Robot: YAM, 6 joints.
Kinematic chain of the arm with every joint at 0, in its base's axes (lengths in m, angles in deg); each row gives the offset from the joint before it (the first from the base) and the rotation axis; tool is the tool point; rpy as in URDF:
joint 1: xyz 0 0 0.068 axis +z
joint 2: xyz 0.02 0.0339 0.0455 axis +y
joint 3: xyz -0.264 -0.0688 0 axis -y
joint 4: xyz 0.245 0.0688 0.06 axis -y
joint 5: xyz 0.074 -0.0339 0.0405 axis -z
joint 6: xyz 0.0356 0 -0.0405 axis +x
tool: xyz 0 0 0 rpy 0 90 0
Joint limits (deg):
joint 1: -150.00..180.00
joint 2: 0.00..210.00
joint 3: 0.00..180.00
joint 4: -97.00..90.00
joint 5: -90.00..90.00
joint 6: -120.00..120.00
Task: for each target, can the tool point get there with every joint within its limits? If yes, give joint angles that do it. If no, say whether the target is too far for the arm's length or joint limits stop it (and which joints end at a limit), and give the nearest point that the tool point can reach.
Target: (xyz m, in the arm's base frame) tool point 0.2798 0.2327 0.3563
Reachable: yes | joints 45.13 107.29 110.08 -77.59 73.62 -78.51
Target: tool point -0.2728 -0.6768 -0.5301
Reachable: no: too far | nearest point -0.1856 -0.4605 -0.2821 | short by 0.340 m
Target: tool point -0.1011 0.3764 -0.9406
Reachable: no: too far | nearest point -0.0787 0.2930 -0.3762 | short by 0.571 m
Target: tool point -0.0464 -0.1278 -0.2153
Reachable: yes | joints -95.88 185.85 51.96 27.80 68.40 43.24
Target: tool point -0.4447 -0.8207 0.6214
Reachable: no: too far | nearest point -0.2701 -0.4985 0.4176 | short by 0.419 m
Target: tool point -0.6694 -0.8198 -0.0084
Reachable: no: too far | nearest point -0.4058 -0.4969 0.0405 | short by 0.420 m
